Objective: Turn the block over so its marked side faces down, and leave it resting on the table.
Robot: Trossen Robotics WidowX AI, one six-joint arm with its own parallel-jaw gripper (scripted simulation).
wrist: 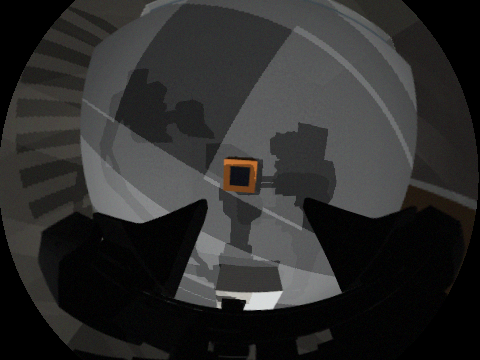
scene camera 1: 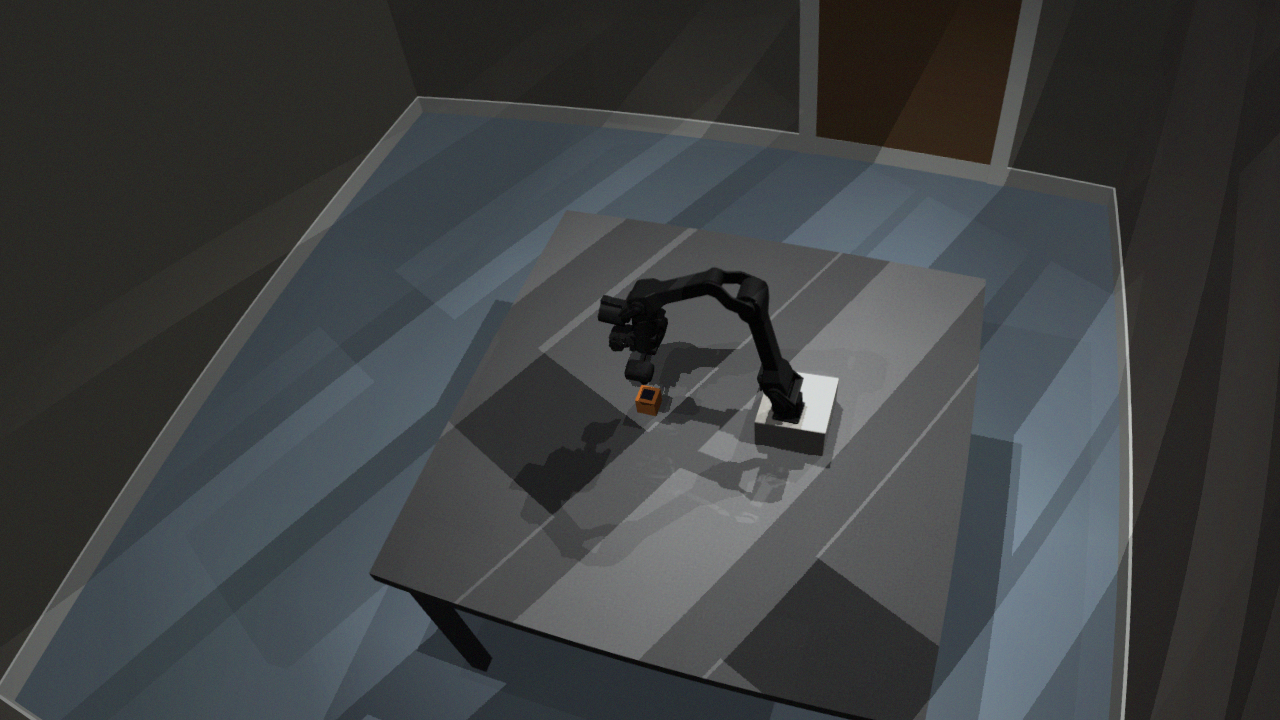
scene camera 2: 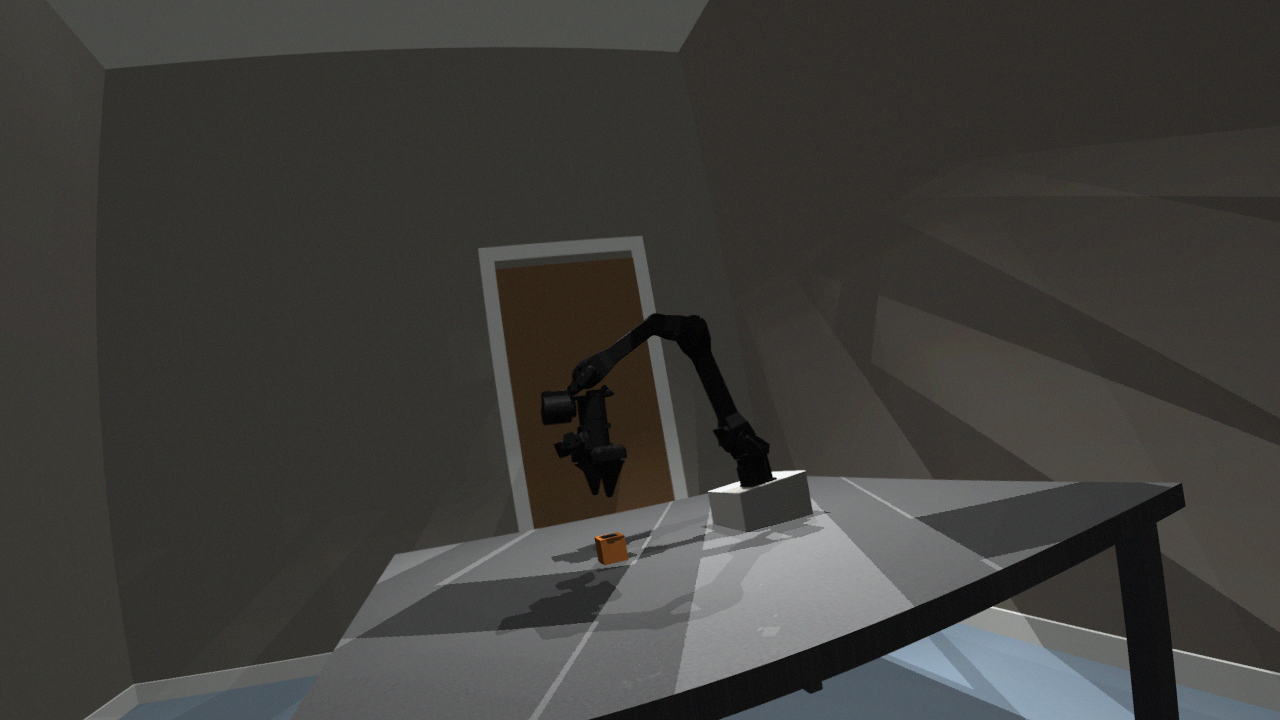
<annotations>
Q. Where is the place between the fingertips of my gripper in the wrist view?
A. At 256,204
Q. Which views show my gripper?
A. The wrist view, scene camera 1 and scene camera 2: all of them.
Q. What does my gripper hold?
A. Nothing.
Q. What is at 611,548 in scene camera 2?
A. An orange block.
</annotations>
